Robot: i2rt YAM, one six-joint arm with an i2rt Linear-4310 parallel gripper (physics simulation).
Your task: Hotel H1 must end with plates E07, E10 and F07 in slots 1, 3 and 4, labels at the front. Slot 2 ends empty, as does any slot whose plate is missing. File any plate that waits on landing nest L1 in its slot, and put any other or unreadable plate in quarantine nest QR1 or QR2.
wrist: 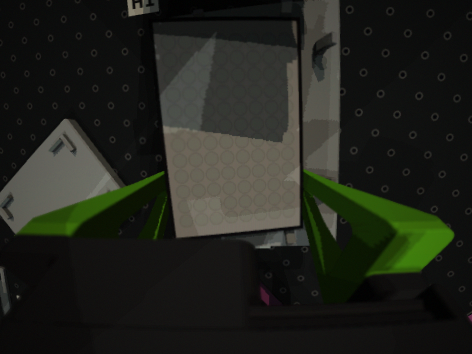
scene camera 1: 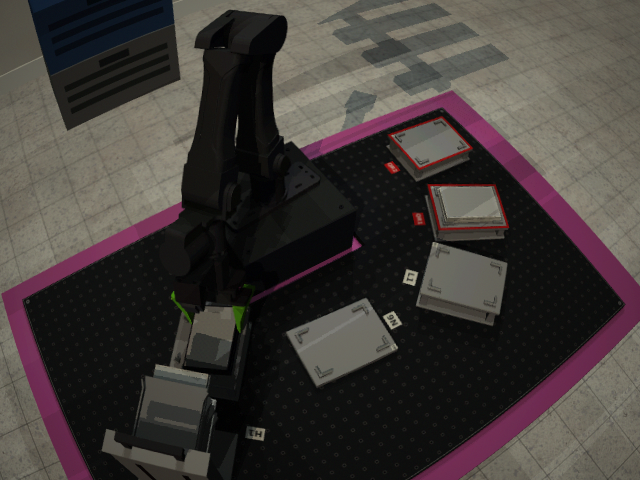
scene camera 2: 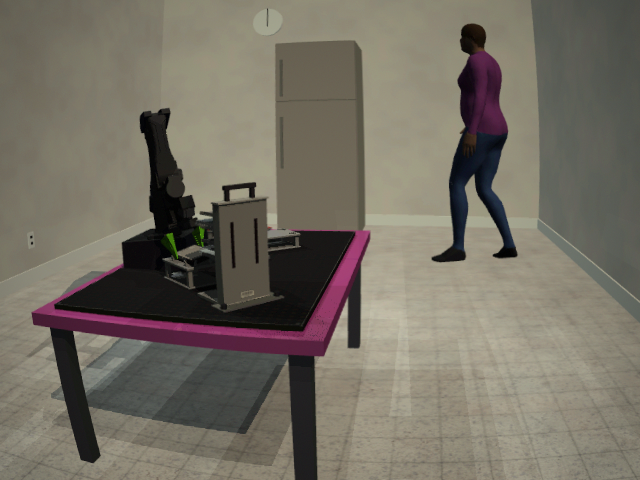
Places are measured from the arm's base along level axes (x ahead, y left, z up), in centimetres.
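Pixels of known places: gripper, fingertip midpoint: (wrist: 235, 177) (scene camera 1: 216, 327) (scene camera 2: 190, 255); arm's base, origin of the base link: (scene camera 1: 269, 197).
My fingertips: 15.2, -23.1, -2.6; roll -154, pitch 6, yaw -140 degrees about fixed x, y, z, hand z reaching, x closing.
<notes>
Ahead of a thing's pixels: the offset from my fingertips to its top centre, as dx, dy, dz. "*": to the spot under its first point.
My gripper (scene camera 1: 215, 325) (scene camera 2: 189, 251) (wrist: 235, 177) is shut on a clear-topped plate {+1.9, -2.1, +2.4} (scene camera 1: 209, 343) (wrist: 232, 125), its green fingertips against the plate's two long sides. The plate lies flat at a low stand (scene camera 1: 180, 343) (wrist: 320, 105) between the arm's base and hotel H1; whether it rests there or is slightly raised I cannot tell. Its label is not visible. Hotel H1 (scene camera 1: 199, 467) (scene camera 2: 242, 279) stands beyond, with grey surfaces inside; its slots cannot be made out. Landing nest L1 {+19.7, +42.6, -1.1} (scene camera 1: 462, 279) holds no plate. A plate {+7.8, +57.0, -1.2} (scene camera 1: 470, 202) lies on nest QR1 {* +3.8, +50.0, -2.6} (scene camera 1: 434, 209). Nest QR2 {-10.3, +64.5, -2.1} (scene camera 1: 430, 142) is empty.
A low, empty nest {+13.2, +17.4, -4.9} (scene camera 1: 341, 341) (wrist: 60, 175) lies beside the stand, toward L1. The arm's base block (scene camera 1: 305, 232) is behind the gripper. The hotel's black top handle {* +19.9, -22.9, +22.2} (scene camera 2: 239, 186) rises high. A person (scene camera 2: 483, 98) stands on the floor behind the table.
</notes>
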